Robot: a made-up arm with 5 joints. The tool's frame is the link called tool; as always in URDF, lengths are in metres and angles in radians. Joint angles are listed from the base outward. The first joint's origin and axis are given. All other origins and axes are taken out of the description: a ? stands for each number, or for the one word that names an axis. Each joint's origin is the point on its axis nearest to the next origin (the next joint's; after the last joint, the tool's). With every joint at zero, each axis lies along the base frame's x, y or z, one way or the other. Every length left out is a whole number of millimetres.
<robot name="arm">
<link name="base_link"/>
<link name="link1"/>
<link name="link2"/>
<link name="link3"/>
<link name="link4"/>
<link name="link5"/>
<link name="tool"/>
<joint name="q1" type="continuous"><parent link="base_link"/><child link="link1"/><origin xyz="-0.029 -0.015 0.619" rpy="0 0 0"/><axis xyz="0 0 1"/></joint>
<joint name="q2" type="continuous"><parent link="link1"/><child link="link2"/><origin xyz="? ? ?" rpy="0 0 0"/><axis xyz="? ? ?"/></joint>
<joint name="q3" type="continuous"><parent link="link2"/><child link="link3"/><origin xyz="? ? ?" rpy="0 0 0"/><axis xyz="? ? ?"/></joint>
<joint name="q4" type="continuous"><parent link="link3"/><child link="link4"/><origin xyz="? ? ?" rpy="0 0 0"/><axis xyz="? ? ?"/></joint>
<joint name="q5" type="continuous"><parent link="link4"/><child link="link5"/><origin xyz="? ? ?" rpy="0 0 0"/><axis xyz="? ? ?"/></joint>
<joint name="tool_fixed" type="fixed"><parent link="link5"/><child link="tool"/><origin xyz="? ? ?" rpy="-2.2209 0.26 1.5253"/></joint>
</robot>
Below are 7 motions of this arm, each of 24 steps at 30 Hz.
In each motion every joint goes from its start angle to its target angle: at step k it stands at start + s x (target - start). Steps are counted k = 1, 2, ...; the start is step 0. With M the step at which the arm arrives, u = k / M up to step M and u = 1 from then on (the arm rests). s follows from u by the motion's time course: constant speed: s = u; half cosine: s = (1 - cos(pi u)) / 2; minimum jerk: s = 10 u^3 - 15 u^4 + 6 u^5.
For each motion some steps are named. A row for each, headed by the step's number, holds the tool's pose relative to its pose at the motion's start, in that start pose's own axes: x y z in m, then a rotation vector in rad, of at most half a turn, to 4 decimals.
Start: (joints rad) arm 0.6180 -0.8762 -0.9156 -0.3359 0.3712
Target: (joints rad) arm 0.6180 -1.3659 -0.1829 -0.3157 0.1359
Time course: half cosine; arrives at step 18
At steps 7, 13, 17, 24:
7: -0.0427 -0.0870 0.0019 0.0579 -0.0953 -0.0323
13: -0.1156 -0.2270 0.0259 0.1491 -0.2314 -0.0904
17: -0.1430 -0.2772 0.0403 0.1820 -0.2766 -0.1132
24: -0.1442 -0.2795 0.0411 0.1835 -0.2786 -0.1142

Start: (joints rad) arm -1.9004 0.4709 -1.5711 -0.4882 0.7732
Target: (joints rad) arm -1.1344 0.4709 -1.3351 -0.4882 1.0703
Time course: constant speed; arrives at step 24
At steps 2, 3, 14, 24:
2: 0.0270 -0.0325 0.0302 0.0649 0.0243 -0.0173
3: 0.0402 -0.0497 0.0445 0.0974 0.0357 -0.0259
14: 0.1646 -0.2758 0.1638 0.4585 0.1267 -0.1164
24: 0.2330 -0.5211 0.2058 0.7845 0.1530 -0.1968

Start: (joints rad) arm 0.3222 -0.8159 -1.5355 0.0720 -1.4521
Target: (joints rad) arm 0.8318 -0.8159 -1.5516 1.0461 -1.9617
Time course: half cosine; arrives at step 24
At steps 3, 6, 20, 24:
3: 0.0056 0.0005 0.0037 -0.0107 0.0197 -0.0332
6: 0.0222 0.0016 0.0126 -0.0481 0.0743 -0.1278
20: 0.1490 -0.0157 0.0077 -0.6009 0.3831 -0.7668
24: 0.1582 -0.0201 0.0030 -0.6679 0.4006 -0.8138

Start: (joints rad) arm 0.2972 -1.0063 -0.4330 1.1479 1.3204
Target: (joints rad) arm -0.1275 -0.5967 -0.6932 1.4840 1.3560
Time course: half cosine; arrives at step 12
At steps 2, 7, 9, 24:
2: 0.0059 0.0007 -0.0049 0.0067 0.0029 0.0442
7: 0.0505 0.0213 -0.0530 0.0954 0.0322 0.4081
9: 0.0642 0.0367 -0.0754 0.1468 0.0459 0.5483
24: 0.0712 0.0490 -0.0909 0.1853 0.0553 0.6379

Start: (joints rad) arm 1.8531 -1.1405 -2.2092 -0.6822 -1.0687
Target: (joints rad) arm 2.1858 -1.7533 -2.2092 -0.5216 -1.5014
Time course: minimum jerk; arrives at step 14
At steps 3, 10, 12, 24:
3: -0.0421 0.0116 0.0020 -0.0043 -0.0341 0.0197
10: -0.5457 -0.0058 -0.0102 0.0381 -0.4692 0.2080
12: -0.6215 -0.0314 -0.0213 0.0598 -0.5424 0.2298
24: -0.6357 -0.0369 -0.0238 0.0644 -0.5565 0.2337

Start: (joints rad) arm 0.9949 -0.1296 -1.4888 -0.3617 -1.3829
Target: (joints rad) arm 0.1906 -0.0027 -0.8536 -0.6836 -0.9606
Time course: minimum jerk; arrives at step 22
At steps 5, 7, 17, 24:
5: 0.0206 -0.0214 0.0281 0.0673 0.0053 -0.0206
7: 0.0446 -0.0548 0.0644 0.1592 0.0118 -0.0431
17: 0.1099 -0.3949 0.2227 0.8505 0.0252 -0.0428
24: 0.1080 -0.4384 0.2254 0.9308 0.0216 -0.0254

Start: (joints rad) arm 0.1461 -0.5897 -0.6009 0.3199 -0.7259
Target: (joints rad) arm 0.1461 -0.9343 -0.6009 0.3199 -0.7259
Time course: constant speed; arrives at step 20
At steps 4, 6, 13, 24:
4: -0.0061 -0.0311 -0.0185 -0.0518 -0.0153 0.0429
6: -0.0086 -0.0470 -0.0272 -0.0777 -0.0229 0.0643
13: -0.0139 -0.1049 -0.0543 -0.1683 -0.0497 0.1393
24: -0.0142 -0.1652 -0.0761 -0.2589 -0.0764 0.2143

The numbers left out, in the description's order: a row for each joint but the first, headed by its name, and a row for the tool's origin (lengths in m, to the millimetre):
q2: xyz 0.016 -0.005 0, axis 0 1 0
q3: xyz 0.086 0 0.524, axis 0 1 0
q4: xyz 0.089 0 -0.326, axis 0 1 0
q5: xyz 0.109 0 -0.14, axis 0 0 -1
tool: xyz 0.004 -0.003 0

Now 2 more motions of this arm.
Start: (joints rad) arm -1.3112 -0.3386 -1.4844 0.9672 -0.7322
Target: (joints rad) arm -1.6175 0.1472 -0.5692 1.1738 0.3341
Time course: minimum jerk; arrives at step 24
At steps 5, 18, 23, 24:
5: 0.0148 0.0282 0.0418 0.1092 0.0761 -0.0071
18: 0.2758 0.0076 0.5205 1.7179 0.6853 0.1790
23: 0.3097 -0.0313 0.5484 1.9320 0.6879 0.2177
24: 0.3099 -0.0316 0.5486 1.9334 0.6879 0.2179

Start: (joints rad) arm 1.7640 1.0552 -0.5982 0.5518 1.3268
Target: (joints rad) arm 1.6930 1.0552 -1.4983 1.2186 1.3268
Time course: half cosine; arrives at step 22
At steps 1, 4, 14, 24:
1: 0.0008 -0.0010 -0.0012 0.0001 0.0009 -0.0009
4: 0.0118 -0.0155 -0.0192 0.0017 0.0137 -0.0136
14: 0.0440 -0.1509 -0.1807 0.0144 0.1246 -0.1185
24: 0.0210 -0.2136 -0.2533 0.0195 0.1777 -0.1658

